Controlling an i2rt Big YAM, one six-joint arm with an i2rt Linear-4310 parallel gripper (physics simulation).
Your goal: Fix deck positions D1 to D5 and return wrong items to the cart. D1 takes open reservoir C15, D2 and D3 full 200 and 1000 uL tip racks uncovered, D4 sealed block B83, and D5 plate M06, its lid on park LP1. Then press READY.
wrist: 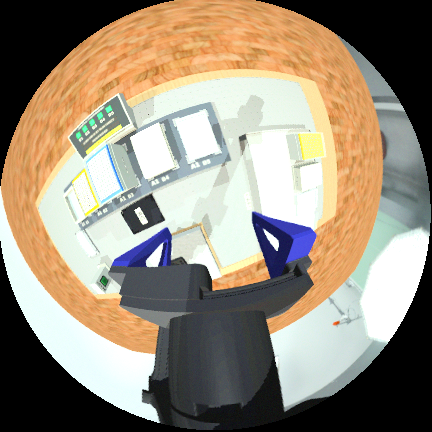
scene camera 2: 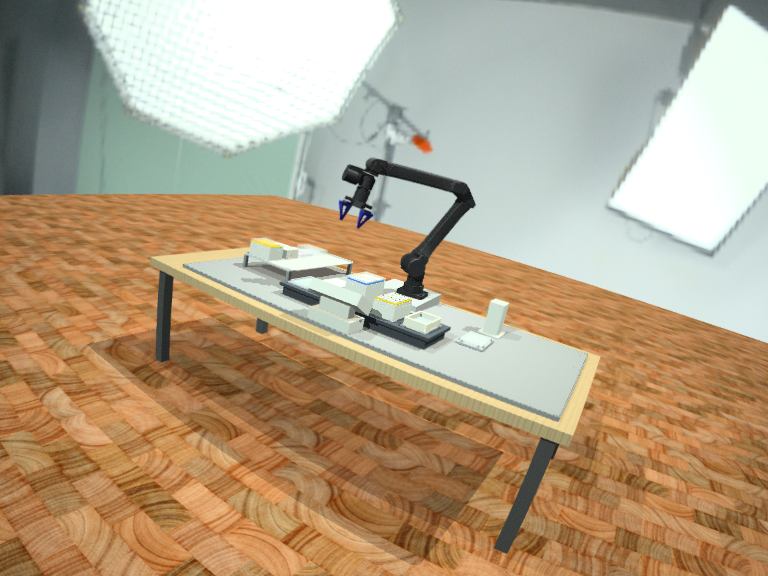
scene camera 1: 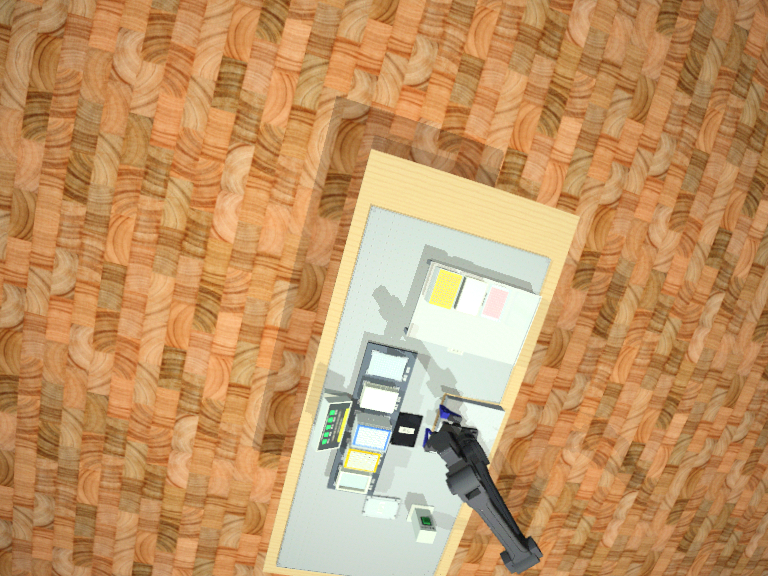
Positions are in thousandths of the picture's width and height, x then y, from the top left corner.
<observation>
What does my gripper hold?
Nothing.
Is my gripper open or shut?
Open.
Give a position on a white cart shelf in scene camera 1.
At 622, 582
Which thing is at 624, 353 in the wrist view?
A white cart shelf.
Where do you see a white device with green button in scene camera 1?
At 553, 919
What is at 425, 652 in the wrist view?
My gripper.
</observation>
